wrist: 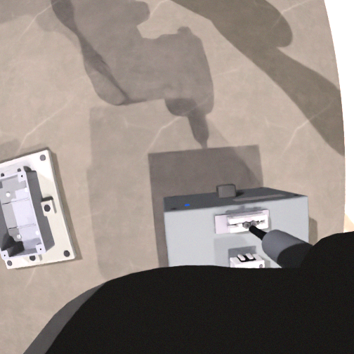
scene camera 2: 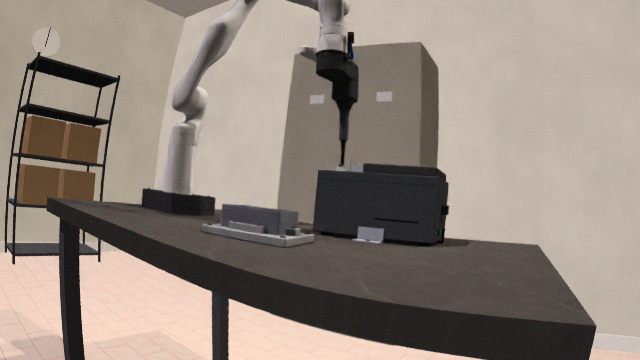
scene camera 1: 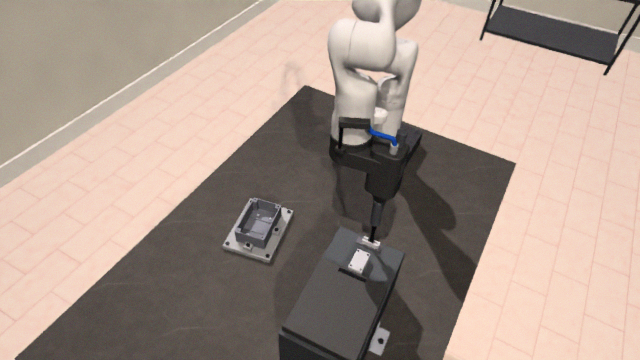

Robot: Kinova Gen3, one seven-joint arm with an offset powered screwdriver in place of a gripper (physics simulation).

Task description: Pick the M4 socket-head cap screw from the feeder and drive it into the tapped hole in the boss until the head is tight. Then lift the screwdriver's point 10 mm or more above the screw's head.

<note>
I see a light fixture plate (scene camera 2: 216, 229) and a pale pick-up block (wrist: 221, 224).
</note>
